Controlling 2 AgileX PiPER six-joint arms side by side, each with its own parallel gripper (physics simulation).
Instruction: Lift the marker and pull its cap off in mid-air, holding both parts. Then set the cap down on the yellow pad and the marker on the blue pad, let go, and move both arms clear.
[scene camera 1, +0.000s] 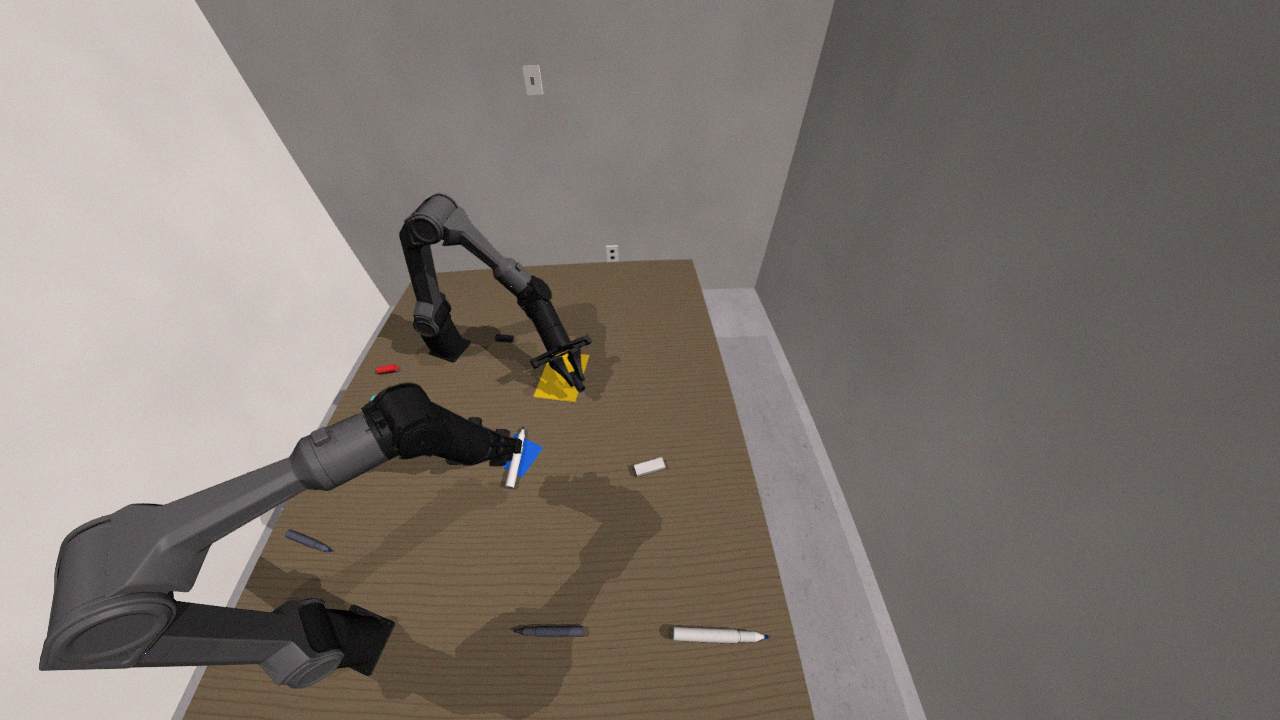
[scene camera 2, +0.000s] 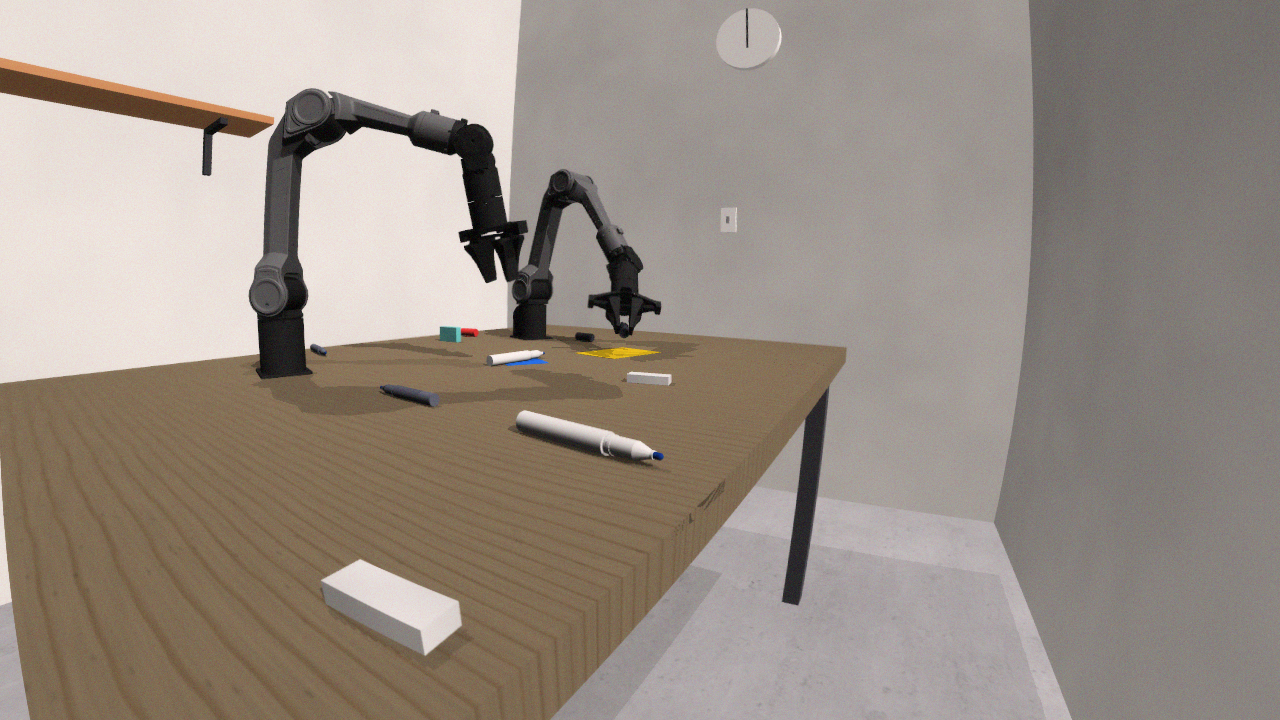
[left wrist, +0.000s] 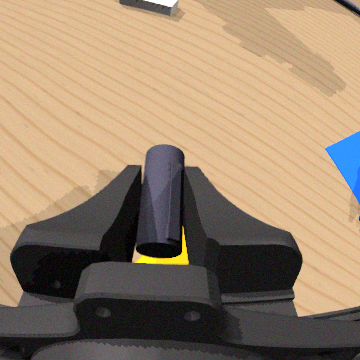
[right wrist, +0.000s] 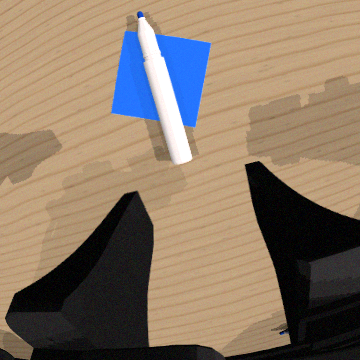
Scene:
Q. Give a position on a white marker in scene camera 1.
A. At 689, 634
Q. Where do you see my left gripper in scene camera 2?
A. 624, 330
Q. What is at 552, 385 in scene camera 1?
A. A yellow pad.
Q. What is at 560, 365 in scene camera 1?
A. My left gripper.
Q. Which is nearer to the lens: the white block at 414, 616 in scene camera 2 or the white marker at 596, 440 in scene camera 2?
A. The white block.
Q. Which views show my right gripper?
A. Scene camera 1, scene camera 2 and the right wrist view only.

